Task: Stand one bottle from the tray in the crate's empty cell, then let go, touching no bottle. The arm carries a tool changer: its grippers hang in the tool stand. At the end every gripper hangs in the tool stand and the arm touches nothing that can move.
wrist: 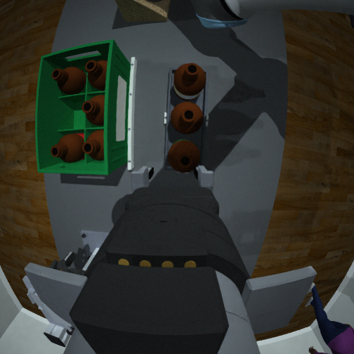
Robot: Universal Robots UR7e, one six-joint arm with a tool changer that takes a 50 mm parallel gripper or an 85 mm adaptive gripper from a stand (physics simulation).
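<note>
The green crate [115, 150] is at the left; brown bottles stand in its cells, and the middle cell of its left column [80, 120] is empty. The dark tray [169, 135] to its right holds a far bottle [190, 80], a middle bottle [187, 118] and a near bottle [184, 156], in a row. My gripper [174, 173] is open, its two fingers wide apart with nothing between them. The near bottle appears just beyond the fingertips, toward the right finger; the height gap cannot be told. Part of the tool stand [93, 237] shows at lower left.
A white rail [131, 115] stands between crate and tray. A dark tool or mechanism [76, 261] is at the stand, partly hidden by my gripper body. A tan block [145, 10] lies at the far edge. An arm part with a blue rim [220, 22] is at the top right.
</note>
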